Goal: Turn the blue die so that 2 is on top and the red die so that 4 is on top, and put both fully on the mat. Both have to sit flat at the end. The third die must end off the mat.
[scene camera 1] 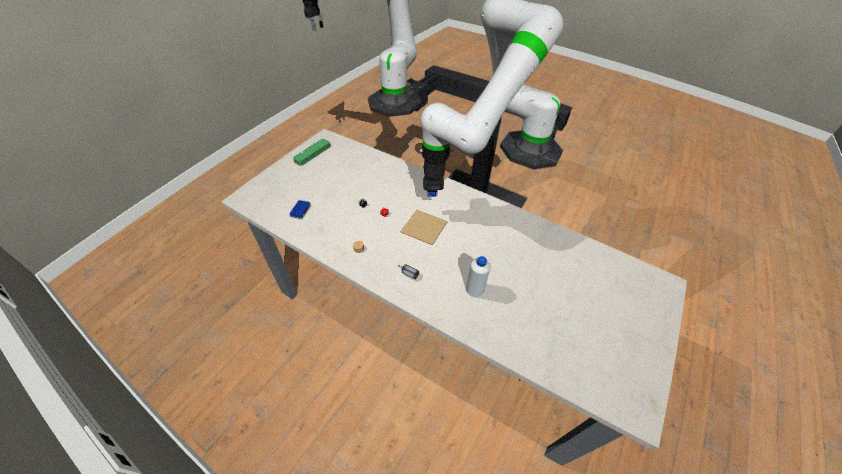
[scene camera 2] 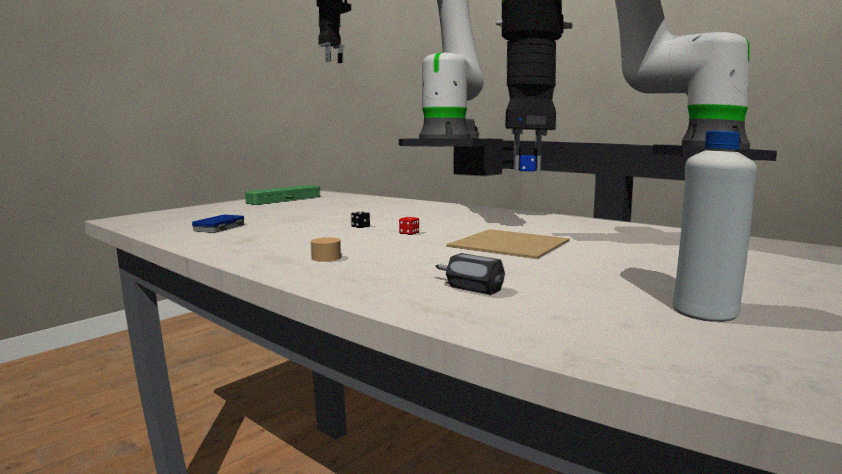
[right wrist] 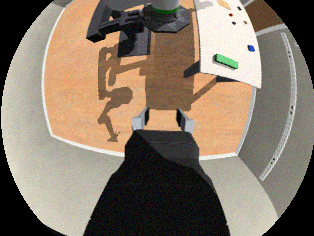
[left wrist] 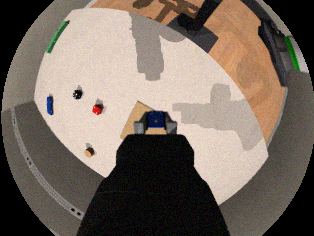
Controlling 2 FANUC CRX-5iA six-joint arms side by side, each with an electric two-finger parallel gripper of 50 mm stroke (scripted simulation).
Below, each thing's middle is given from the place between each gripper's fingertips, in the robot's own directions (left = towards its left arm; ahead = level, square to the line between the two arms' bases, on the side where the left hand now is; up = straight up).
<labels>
I see my left gripper [scene camera 2: 526, 170] 80 mm short of the tan mat [scene camera 2: 533, 246], 20 mm to the right of it and 120 mm above it. The rest, counted from my left hand: dark screwdriver-like tool [scene camera 2: 480, 274]: 300 mm ahead, 90 mm to the left, 110 mm below; white bottle [scene camera 2: 719, 188]: 240 mm ahead, 320 mm to the left, 40 mm below.
The tan mat lies 1000 mm to the left of my right hand [scene camera 2: 334, 62], 560 mm ahead of it and 440 mm below it. From my right hand the other things lie so: dark screwdriver-like tool 1070 mm to the left, 780 mm ahead, 420 mm below.
</labels>
